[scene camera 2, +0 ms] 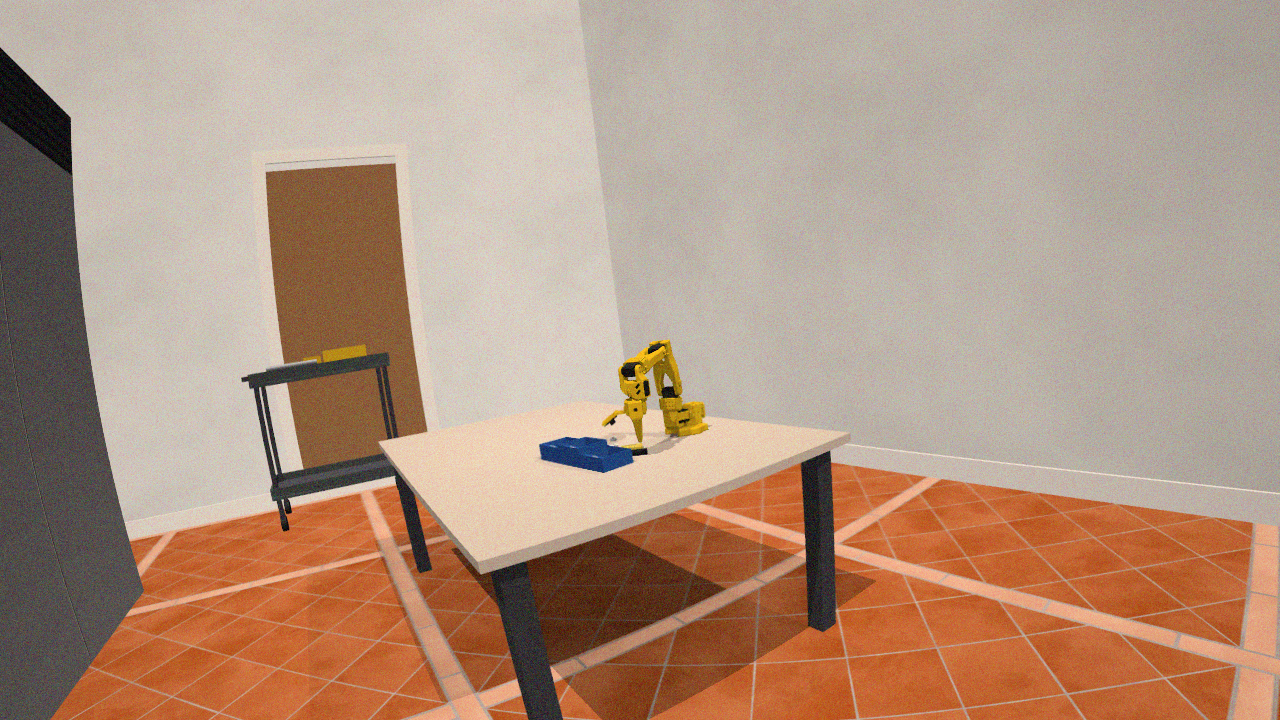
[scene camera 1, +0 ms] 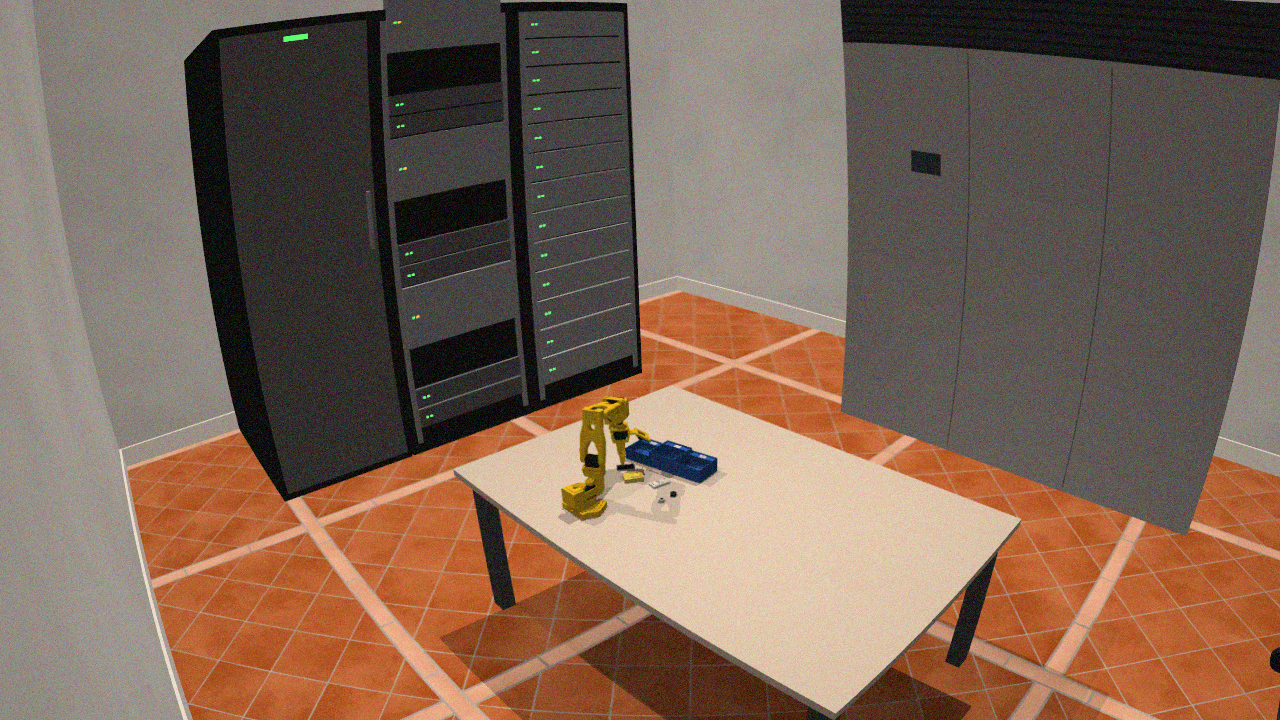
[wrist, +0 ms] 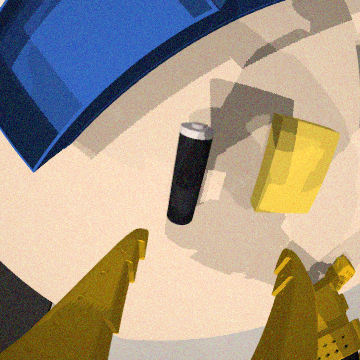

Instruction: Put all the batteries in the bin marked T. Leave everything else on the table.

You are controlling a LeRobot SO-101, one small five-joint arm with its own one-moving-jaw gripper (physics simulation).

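Pixels of known places: end effector, tool point: (scene camera 2: pixel 640 440) (scene camera 1: pixel 620 455) (wrist: pixel 146 240); arm's base, origin of the base link: (scene camera 2: pixel 680 433) (scene camera 1: pixel 591 505) (wrist: pixel 316 275).
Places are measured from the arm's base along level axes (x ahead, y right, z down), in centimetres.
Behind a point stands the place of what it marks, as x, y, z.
Observation:
A black battery with a silver end (wrist: pixel 189 175) @(19.3, -8.4, -1.4) (scene camera 1: pixel 625 466) @(18.4, -8.2, -1.1) (scene camera 2: pixel 640 452) @(18.5, -9.7, -0.7) lies on the table beside a yellow block (wrist: pixel 297 167) @(17.3, -3.3, -1.0) (scene camera 1: pixel 632 477) @(15.9, -2.4, -1.0). My gripper (wrist: pixel 215 242) (scene camera 1: pixel 634 449) @(18.6, -10.5, -3.7) (scene camera 2: pixel 622 432) @(18.6, -10.5, -3.7) is open and empty, its two jaws apart with a V-shaped gap. In the wrist view the battery lies beyond the jaw tips, nearer the left jaw's side of the gap. The blue three-part bin (wrist: pixel 100 50) @(25.7, -9.3, -0.7) (scene camera 1: pixel 684 469) @(26.3, 6.5, -2.8) (scene camera 2: pixel 586 456) @(32.1, -9.4, -3.0) stands close by; one end shows at the top left of the wrist view. Its letters are not legible, so I cannot read which compartment is T.
In scene camera 1 a white domino (scene camera 1: pixel 659 484) @(18.7, 5.0, -0.7), a light nut (scene camera 1: pixel 661 500) @(13.5, 11.4, -0.7) and a dark nut (scene camera 1: pixel 673 493) @(18.1, 11.0, -0.6) lie on the table (scene camera 1: pixel 805 555) @(19.4, 53.9, 0.0) to the right of the yellow block. The arm's shadow falls around the block.

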